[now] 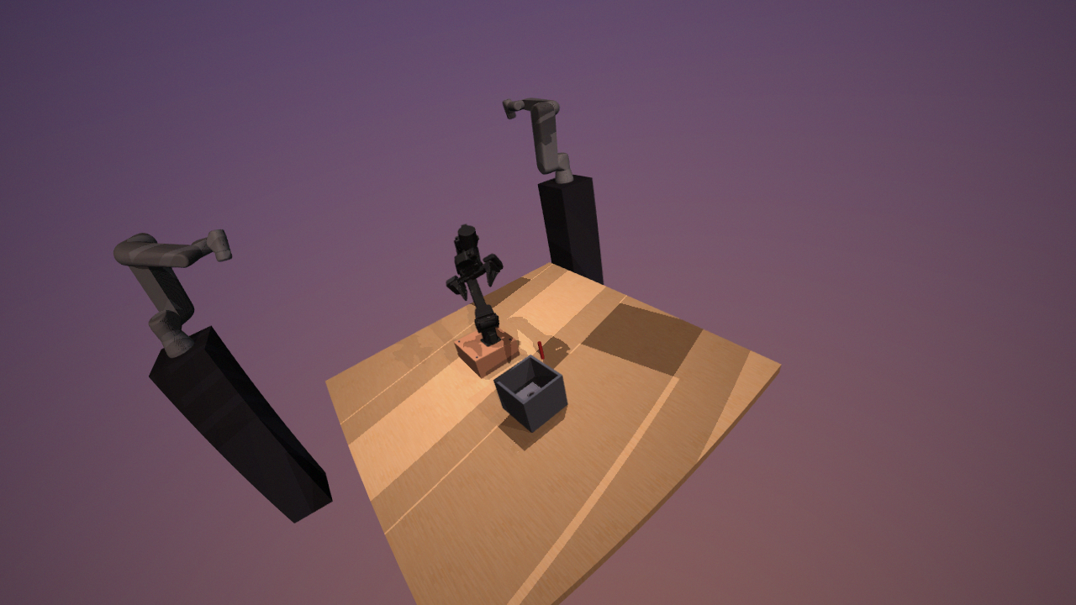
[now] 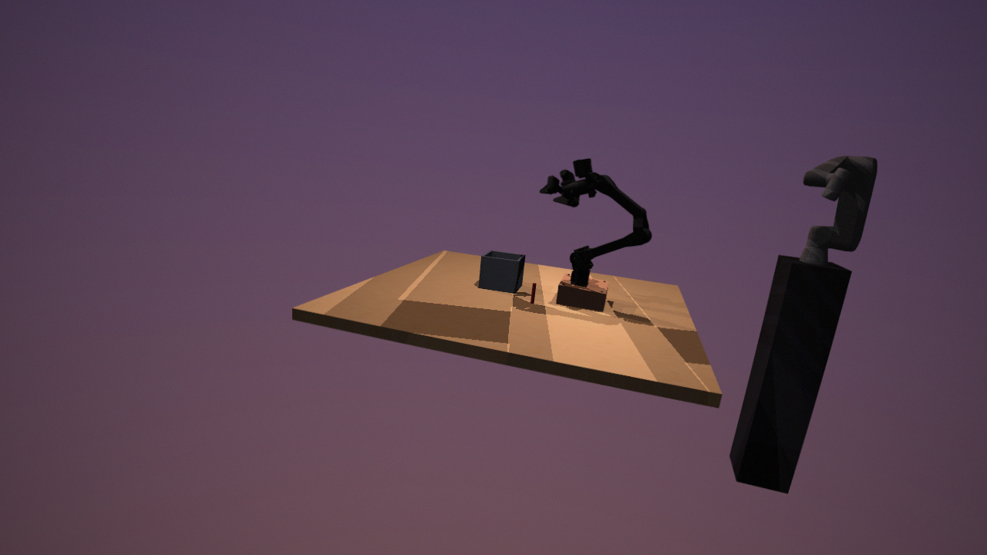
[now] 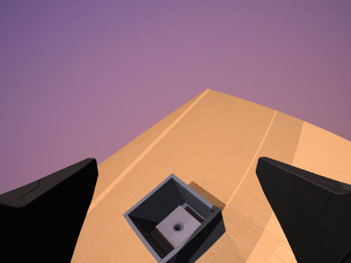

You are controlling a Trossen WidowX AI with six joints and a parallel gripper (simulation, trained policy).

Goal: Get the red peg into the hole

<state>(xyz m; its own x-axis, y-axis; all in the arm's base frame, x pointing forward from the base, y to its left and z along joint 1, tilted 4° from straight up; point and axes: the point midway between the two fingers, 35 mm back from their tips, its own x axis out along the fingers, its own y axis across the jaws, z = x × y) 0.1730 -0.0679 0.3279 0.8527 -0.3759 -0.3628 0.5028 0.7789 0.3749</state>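
The red peg is 3 cm behind my gripper tip, 19 cm to the left of it and 37 cm below it. Also, from my gripper tip: grey plate 15 cm ahead, 2 cm to the left, 36 cm below.
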